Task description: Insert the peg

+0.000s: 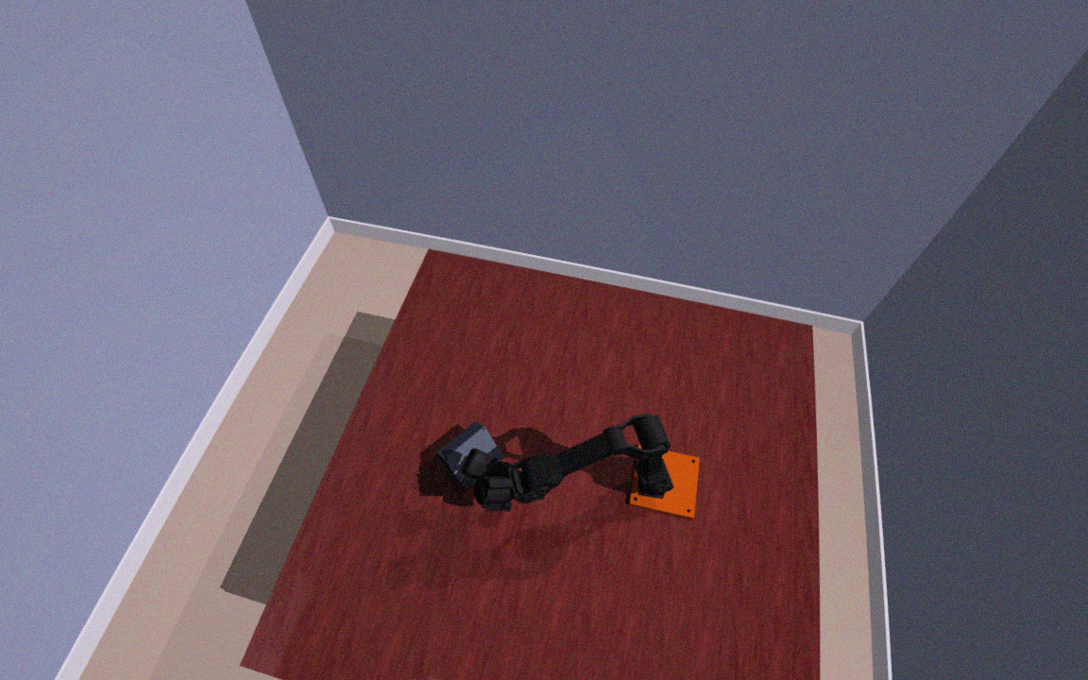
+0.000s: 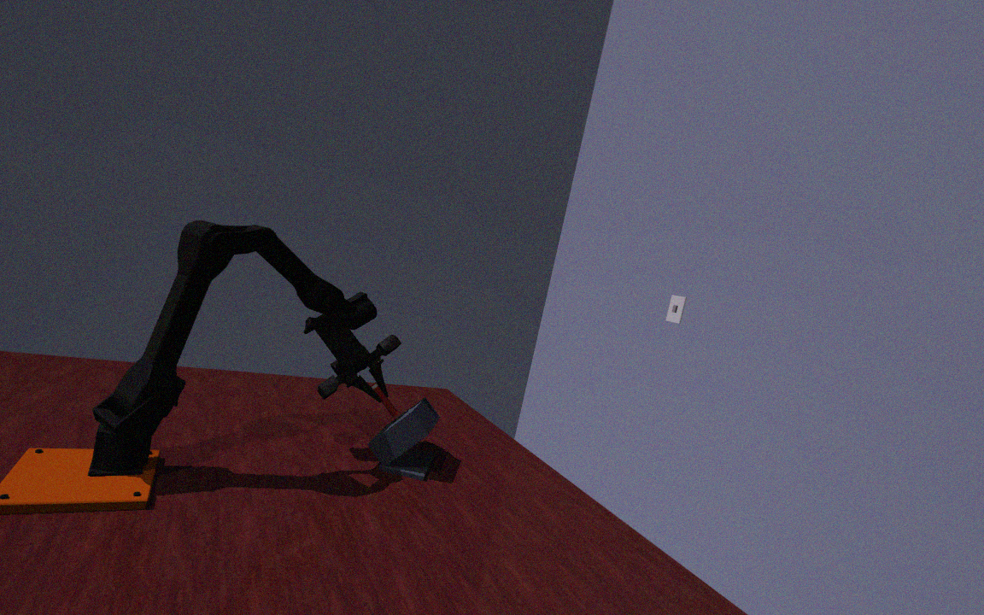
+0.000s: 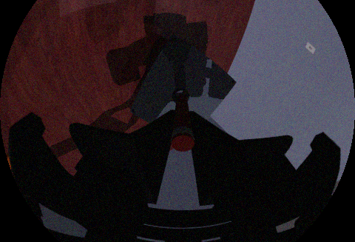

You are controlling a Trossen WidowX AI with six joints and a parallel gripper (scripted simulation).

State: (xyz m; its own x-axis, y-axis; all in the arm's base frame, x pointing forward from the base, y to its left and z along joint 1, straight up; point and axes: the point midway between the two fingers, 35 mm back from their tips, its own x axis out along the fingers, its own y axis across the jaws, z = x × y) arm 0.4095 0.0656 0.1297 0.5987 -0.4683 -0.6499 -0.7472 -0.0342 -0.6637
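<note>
My gripper tip is 50 mm short of the sloped panel, 50 mm above it and 30 mm to the left of it. From my gripper tip the other things lie so: red peg 10 mm to the left, 10 mm behind, 10 mm above.
</note>
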